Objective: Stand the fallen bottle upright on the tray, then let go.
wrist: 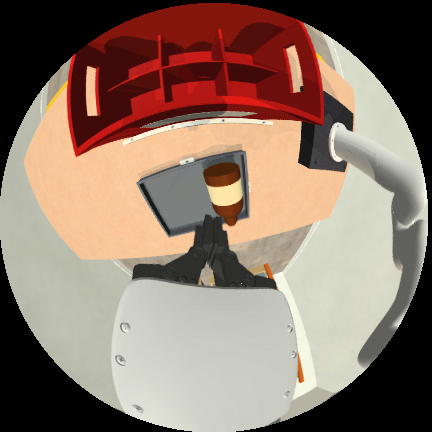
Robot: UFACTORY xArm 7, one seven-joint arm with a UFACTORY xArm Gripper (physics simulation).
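Pixels of known places: gripper, between the fingertips: (209,225); arm's base, origin of its link: (338,141).
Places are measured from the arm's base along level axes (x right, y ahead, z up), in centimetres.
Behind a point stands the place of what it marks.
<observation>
A brown bottle (224,192) @[x -10.1, y 38.1, z 2.5 cm] with a cream label lies on its side at the right part of the grey tray (175,197) @[x -12.5, y 49.5, z -4.9 cm]. Its flat base faces the red crate, and its narrow neck points toward my gripper and reaches the tray's near rim. My gripper (209,225) @[x -7.1, y 41.7, z 13.3 cm] is shut with nothing between the fingers. The fingertips are just left of the bottle's neck in the view, over the tray's near edge. Whether they touch the bottle cannot be told.
A large red crate (200,25) with dividers and side slots stands beyond the tray. A white strip (223,120) @[x 2.9, y 35.2, z -2.4 cm] lies on the table (285,185) @[x -16.5, y 17.5, z -5.4 cm] in front of it. A dark block (325,135) @[x 0.8, y 7.7, z -0.2 cm] with the pale arm (367,150) @[x 1.4, y 4.8, z 12.1 cm] attached is at the right.
</observation>
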